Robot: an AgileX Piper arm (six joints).
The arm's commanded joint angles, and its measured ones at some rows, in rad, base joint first. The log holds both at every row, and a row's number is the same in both.
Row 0, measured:
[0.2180, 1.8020, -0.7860, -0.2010, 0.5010, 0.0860]
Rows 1 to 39, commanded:
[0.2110, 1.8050, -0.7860, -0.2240, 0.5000, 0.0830]
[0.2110, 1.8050, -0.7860, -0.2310, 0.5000, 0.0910]
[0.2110, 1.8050, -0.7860, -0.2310, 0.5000, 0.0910]
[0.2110, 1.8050, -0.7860, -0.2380, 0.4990, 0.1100]
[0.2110, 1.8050, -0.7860, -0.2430, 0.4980, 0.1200]
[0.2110, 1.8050, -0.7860, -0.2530, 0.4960, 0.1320]
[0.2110, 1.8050, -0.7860, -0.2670, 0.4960, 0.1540]
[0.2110, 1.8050, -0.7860, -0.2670, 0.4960, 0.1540]
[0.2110, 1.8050, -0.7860, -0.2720, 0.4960, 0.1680]
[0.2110, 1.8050, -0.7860, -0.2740, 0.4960, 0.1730]
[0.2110, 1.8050, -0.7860, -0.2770, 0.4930, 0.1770]
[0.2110, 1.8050, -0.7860, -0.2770, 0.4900, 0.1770]
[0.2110, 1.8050, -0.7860, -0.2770, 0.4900, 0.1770]
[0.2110, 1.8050, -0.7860, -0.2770, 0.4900, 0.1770]
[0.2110, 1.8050, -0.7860, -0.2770, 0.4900, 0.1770]
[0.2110, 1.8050, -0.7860, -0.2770, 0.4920, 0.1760]
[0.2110, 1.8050, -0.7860, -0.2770, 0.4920, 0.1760]
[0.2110, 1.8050, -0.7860, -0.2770, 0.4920, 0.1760]
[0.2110, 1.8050, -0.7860, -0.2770, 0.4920, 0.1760]
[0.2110, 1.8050, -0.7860, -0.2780, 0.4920, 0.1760]
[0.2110, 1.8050, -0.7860, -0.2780, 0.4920, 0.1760]
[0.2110, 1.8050, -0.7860, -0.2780, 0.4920, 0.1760]
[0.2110, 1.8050, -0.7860, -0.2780, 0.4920, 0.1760]
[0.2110, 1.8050, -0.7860, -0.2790, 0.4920, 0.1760]
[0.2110, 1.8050, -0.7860, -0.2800, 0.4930, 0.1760]
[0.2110, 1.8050, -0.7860, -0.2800, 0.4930, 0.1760]
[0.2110, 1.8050, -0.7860, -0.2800, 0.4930, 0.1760]
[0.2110, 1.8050, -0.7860, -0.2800, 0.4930, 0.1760]
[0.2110, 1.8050, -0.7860, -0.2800, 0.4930, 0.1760]
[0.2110, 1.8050, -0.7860, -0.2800, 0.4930, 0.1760]
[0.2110, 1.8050, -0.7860, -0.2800, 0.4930, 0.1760]
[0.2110, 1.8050, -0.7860, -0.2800, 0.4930, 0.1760]
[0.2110, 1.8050, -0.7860, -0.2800, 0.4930, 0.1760]
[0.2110, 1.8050, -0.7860, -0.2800, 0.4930, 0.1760]
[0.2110, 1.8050, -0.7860, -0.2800, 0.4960, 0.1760]
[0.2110, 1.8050, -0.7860, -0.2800, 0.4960, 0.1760]
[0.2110, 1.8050, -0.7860, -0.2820, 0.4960, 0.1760]
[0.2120, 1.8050, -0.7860, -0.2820, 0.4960, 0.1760]
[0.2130, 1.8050, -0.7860, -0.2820, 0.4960, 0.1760]
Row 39, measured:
[0.2140, 1.8010, -0.7880, -0.2950, 0.4940, 0.1620]
